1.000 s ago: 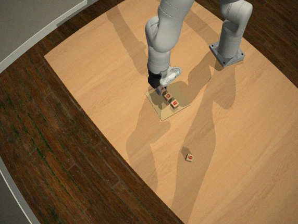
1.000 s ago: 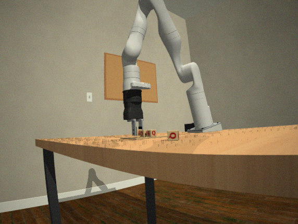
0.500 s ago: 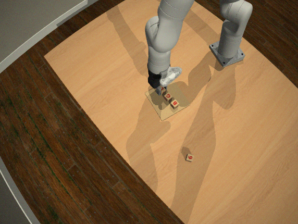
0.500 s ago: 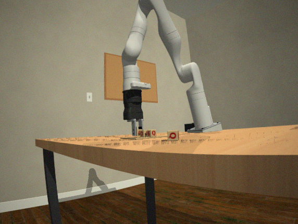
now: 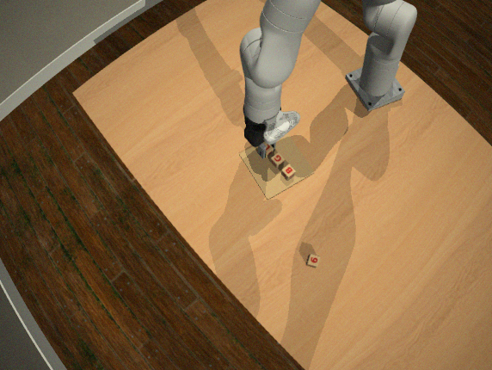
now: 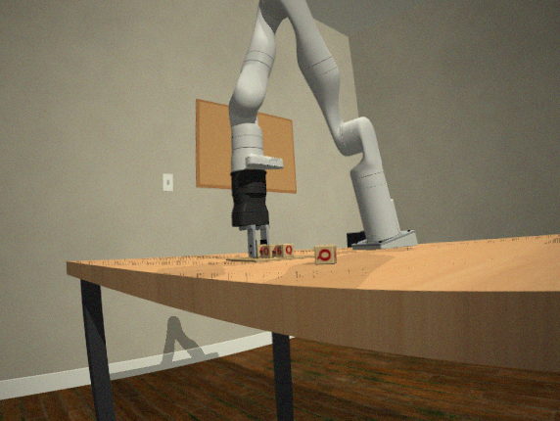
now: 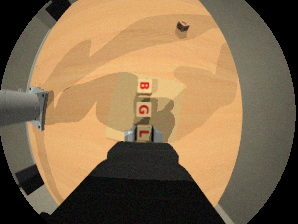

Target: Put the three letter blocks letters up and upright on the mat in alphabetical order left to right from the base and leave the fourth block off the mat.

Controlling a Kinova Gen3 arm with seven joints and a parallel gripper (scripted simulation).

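The tan mat is 40 mm to the left of my hand and 20 mm below it. The rest, counted from my hand: block marked B (80 mm to the left, 10 mm below, 10 mm behind).
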